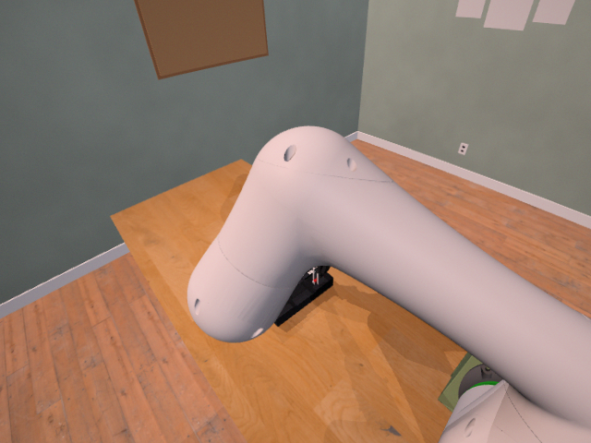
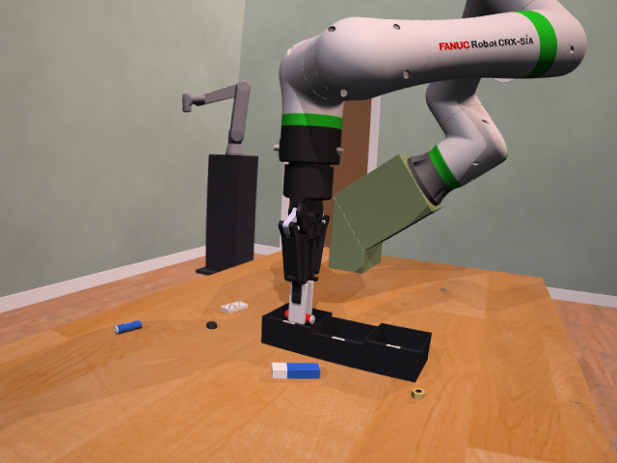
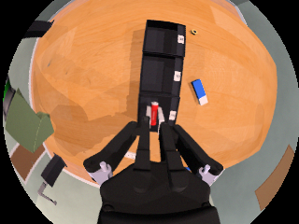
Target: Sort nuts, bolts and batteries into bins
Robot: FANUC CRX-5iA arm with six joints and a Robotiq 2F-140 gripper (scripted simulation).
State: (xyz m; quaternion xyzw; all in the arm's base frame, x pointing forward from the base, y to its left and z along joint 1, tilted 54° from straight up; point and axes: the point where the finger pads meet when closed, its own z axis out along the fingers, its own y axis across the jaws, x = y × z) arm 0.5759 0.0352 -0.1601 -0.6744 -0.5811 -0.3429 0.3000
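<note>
Right now the blue battery is 250 mm to the right of my hand, 140 mm ahead of it and 60 mm below it. Round my hand: blue-and-white eraser (120 mm ahead, 60 mm below, 40 mm to the left); black three-compartment bin (80 mm to the left, 40 mm below, 20 mm ahead); red battery (30 mm below).
</note>
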